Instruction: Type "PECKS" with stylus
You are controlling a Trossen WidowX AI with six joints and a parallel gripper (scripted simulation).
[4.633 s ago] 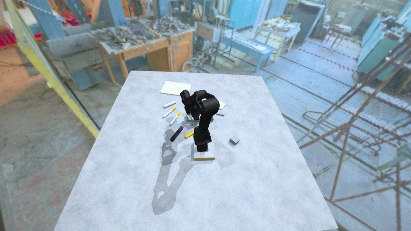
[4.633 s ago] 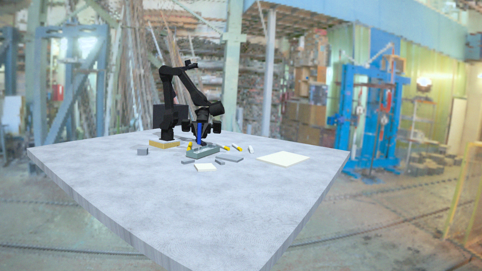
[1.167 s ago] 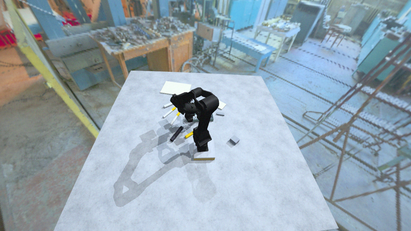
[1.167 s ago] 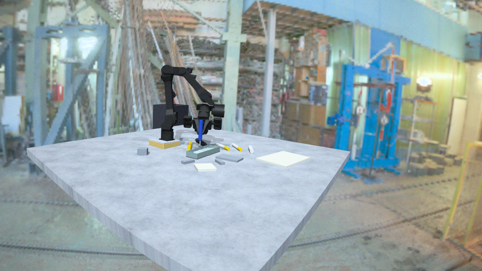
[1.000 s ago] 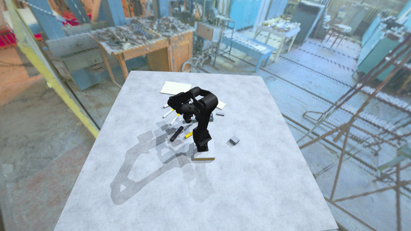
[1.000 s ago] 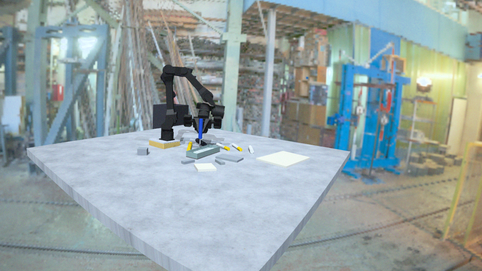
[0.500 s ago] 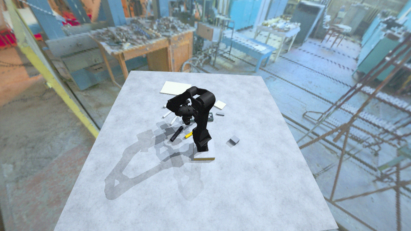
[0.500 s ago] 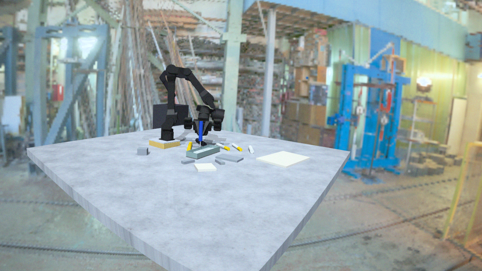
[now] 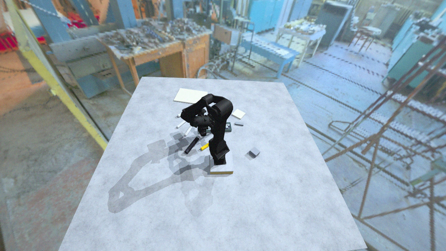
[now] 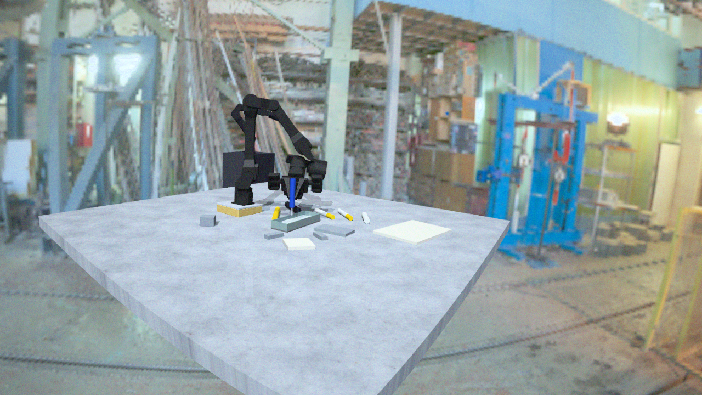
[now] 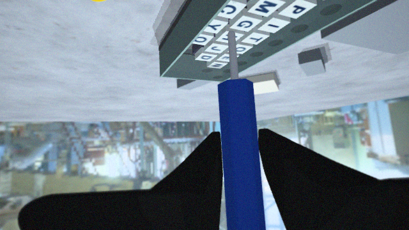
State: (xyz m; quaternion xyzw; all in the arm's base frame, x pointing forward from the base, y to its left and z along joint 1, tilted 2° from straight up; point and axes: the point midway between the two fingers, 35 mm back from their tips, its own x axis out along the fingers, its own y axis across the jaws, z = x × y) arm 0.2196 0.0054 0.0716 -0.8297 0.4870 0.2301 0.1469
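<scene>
Right now the yellow marker is 10 cm behind my gripper tip, 5 cm to the left of it and 7 cm below it. The rest, counted from my gripper tip: grey slab: 15 cm ahead, 1 cm to the left, 8 cm below; then grey stylus tip: 5 cm below; then blue stylus: 1 cm below.
</scene>
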